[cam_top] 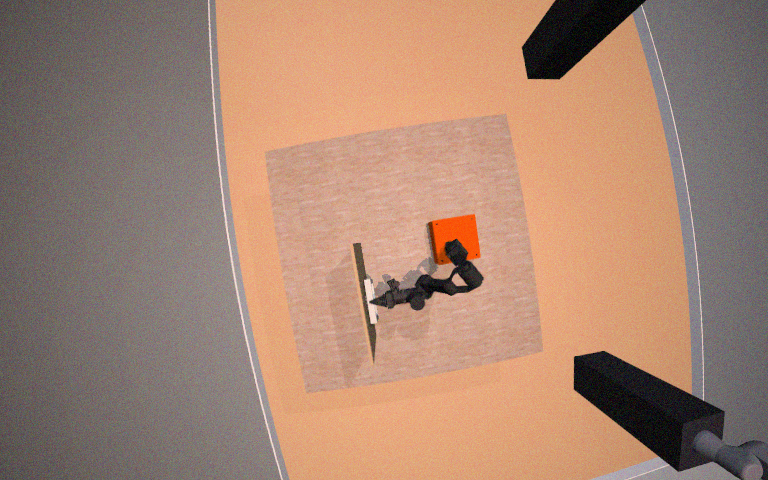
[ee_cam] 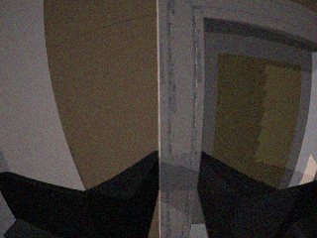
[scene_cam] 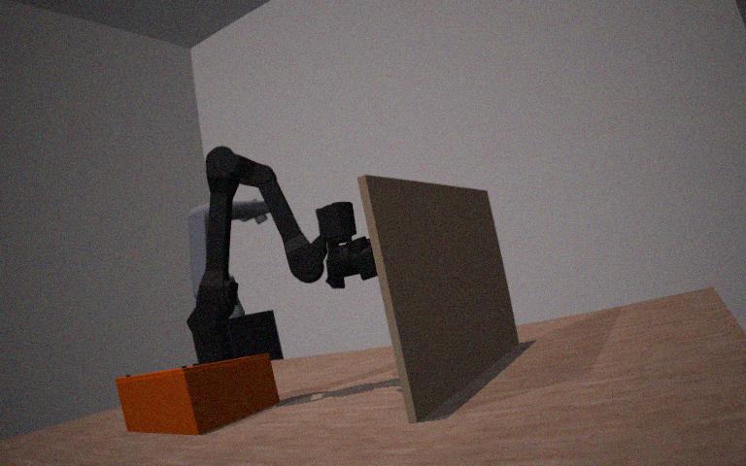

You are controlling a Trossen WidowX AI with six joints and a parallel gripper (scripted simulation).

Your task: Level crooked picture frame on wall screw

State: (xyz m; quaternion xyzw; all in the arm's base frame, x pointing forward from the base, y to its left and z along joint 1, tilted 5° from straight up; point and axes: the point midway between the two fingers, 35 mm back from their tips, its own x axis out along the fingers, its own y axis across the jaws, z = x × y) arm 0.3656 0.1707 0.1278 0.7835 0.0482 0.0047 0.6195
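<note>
The picture frame is 50 mm below my gripper tip and 10 mm to the left of it. Also, from my gripper tip: wall panel: 70 mm below, 20 mm ahead, 10 mm to the right.
</note>
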